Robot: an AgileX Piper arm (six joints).
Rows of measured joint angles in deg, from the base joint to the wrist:
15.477, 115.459, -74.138, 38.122, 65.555, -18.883
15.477, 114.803, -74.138, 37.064, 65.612, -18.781
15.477, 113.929, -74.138, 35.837, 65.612, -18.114
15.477, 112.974, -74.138, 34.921, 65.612, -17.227
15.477, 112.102, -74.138, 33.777, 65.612, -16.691
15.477, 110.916, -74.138, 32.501, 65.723, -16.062
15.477, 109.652, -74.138, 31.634, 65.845, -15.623
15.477, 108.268, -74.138, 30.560, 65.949, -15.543
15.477, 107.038, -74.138, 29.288, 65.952, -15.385
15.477, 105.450, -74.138, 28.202, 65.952, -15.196
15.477, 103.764, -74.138, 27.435, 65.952, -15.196
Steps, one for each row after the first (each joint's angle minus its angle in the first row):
0.000, -0.656, 0.000, -1.058, 0.057, 0.102
0.000, -1.530, 0.000, -2.285, 0.057, 0.769
0.000, -2.485, 0.000, -3.201, 0.057, 1.656
0.000, -3.357, 0.000, -4.345, 0.057, 2.192
0.000, -4.543, 0.000, -5.621, 0.168, 2.821
0.000, -5.807, 0.000, -6.488, 0.290, 3.260
0.000, -7.191, 0.000, -7.562, 0.394, 3.340
0.000, -8.421, 0.000, -8.834, 0.397, 3.498
0.000, -10.009, 0.000, -9.920, 0.397, 3.687
0.000, -11.695, 0.000, -10.687, 0.397, 3.687

